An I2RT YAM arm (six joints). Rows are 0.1 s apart.
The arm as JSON. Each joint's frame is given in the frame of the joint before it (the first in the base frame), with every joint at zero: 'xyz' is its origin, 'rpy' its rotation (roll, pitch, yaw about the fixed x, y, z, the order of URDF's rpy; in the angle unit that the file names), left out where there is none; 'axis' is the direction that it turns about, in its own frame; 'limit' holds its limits. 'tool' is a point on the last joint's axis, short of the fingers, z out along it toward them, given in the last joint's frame.
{
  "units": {
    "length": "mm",
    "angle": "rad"
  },
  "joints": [
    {
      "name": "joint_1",
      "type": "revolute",
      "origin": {
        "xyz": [
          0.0,
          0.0,
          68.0
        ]
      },
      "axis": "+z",
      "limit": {
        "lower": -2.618,
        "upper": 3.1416
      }
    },
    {
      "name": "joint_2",
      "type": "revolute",
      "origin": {
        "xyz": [
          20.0,
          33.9,
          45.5
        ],
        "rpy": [
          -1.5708,
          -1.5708,
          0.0
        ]
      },
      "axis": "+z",
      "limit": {
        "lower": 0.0,
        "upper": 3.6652
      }
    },
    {
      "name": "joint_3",
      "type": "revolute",
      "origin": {
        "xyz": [
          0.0,
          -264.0,
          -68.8
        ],
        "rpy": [
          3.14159,
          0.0,
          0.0
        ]
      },
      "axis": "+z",
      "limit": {
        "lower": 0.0,
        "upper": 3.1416
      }
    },
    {
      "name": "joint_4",
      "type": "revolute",
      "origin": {
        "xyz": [
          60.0,
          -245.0,
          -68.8
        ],
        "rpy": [
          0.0,
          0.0,
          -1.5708
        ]
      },
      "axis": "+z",
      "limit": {
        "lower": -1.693,
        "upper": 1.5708
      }
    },
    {
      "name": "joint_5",
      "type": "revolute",
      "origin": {
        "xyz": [
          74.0,
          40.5,
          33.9
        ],
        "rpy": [
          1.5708,
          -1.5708,
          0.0
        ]
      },
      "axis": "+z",
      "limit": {
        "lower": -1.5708,
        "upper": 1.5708
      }
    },
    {
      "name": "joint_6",
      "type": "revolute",
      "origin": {
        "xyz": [
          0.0,
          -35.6,
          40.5
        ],
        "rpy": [
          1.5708,
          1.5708,
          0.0
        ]
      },
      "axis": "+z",
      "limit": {
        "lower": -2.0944,
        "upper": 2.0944
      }
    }
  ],
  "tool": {
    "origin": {
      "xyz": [
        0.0,
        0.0,
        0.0
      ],
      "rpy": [
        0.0,
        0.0,
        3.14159
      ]
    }
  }
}
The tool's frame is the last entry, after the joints.
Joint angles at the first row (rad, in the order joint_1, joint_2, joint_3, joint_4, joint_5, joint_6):
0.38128, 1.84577, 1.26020, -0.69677, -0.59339, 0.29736
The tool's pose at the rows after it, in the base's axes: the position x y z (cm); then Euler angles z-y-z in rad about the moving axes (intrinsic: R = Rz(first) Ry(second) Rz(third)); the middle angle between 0 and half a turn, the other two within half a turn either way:
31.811 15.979 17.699 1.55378 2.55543 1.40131
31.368 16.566 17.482 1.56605 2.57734 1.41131
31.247 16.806 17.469 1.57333 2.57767 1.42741
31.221 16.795 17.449 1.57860 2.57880 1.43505
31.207 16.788 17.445 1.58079 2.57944 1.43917
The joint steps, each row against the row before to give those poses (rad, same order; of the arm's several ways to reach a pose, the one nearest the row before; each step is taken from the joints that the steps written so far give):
0.03397, 0.00001, -0.01792, 0.00078, 0.06714, 0.03892
0.02211, -0.00002, -0.00686, -0.00003, 0.02175, 0.01488
0.00762, 0.00039, -0.00003, 0.00040, 0.00038, 0.01638
0.00000, 0.00039, 0.00005, -0.00307, -0.00038, 0.00152
-0.00001, 0.00000, -0.00001, -0.00153, -0.00001, 0.00153

